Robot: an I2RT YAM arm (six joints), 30 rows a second.
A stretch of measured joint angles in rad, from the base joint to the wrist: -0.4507, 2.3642, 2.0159, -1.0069, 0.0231, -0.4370; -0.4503, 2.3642, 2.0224, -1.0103, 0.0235, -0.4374; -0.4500, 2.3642, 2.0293, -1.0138, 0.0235, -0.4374; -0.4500, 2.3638, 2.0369, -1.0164, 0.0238, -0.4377; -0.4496, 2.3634, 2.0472, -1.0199, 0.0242, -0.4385; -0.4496, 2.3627, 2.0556, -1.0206, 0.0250, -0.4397; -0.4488, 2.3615, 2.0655, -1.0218, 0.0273, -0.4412; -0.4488, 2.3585, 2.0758, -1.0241, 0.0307, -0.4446; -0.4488, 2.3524, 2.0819, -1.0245, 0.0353, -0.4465; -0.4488, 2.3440, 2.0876, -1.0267, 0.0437, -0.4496; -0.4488, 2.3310, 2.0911, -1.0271, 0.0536, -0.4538; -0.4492, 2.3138, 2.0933, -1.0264, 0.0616, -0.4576; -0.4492, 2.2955, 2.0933, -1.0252, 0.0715, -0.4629; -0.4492, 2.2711, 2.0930, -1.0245, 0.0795, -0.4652; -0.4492, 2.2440, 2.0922, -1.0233, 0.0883, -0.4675; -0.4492, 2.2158, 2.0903, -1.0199, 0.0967, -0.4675; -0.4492, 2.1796, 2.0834, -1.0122, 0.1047, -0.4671; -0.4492, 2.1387, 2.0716, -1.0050, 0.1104, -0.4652
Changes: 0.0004, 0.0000, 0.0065, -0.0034, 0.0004, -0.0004; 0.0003, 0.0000, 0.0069, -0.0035, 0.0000, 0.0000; 0.0000, -0.0004, 0.0076, -0.0026, 0.0003, -0.0003; 0.0004, -0.0004, 0.0103, -0.0035, 0.0004, -0.0008; 0.0000, -0.0007, 0.0084, -0.0007, 0.0008, -0.0012; 0.0008, -0.0012, 0.0099, -0.0012, 0.0023, -0.0015; 0.0000, -0.0030, 0.0103, -0.0023, 0.0034, -0.0034; 0.0000, -0.0061, 0.0061, -0.0004, 0.0046, -0.0019; 0.0000, -0.0084, 0.0057, -0.0022, 0.0084, -0.0031; 0.0000, -0.0130, 0.0035, -0.0004, 0.0099, -0.0042; -0.0004, -0.0172, 0.0022, 0.0007, 0.0080, -0.0038; 0.0000, -0.0183, 0.0000, 0.0012, 0.0099, -0.0053; 0.0000, -0.0244, -0.0003, 0.0007, 0.0080, -0.0023; 0.0000, -0.0271, -0.0008, 0.0012, 0.0088, -0.0023; 0.0000, -0.0282, -0.0019, 0.0034, 0.0084, 0.0000; 0.0000, -0.0362, -0.0069, 0.0077, 0.0080, 0.0004; 0.0000, -0.0409, -0.0118, 0.0072, 0.0057, 0.0019
